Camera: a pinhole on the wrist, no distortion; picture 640 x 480 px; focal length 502.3 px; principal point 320.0 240.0 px. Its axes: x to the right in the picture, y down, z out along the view. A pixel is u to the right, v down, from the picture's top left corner.
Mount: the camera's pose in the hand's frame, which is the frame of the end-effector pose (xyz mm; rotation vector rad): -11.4 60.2 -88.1 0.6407 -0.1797 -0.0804
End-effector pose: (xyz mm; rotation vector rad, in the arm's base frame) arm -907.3 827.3 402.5 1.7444 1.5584 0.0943
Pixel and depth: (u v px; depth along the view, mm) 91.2 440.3 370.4
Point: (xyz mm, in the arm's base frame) -839.7 481.9 311.2
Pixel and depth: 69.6 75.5 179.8
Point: -1003.2 702.8 409.6
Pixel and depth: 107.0 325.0 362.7
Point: -919.6 518.1 305.1
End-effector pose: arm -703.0 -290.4 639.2 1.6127 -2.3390 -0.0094
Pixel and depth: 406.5 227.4 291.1
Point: -620.4 -342.8 476.3
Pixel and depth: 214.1 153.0 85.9
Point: -680.4 -243.1 658.8
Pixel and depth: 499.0 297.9 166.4
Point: -696.3 -325.7 577.8
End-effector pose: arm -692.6 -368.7 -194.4 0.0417 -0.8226 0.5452
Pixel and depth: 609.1 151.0 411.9
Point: -640.4 -593.9 106.7
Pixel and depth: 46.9 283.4 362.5
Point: -923.6 -623.7 -240.8
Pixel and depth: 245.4 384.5 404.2
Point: -935.9 -569.6 -83.7
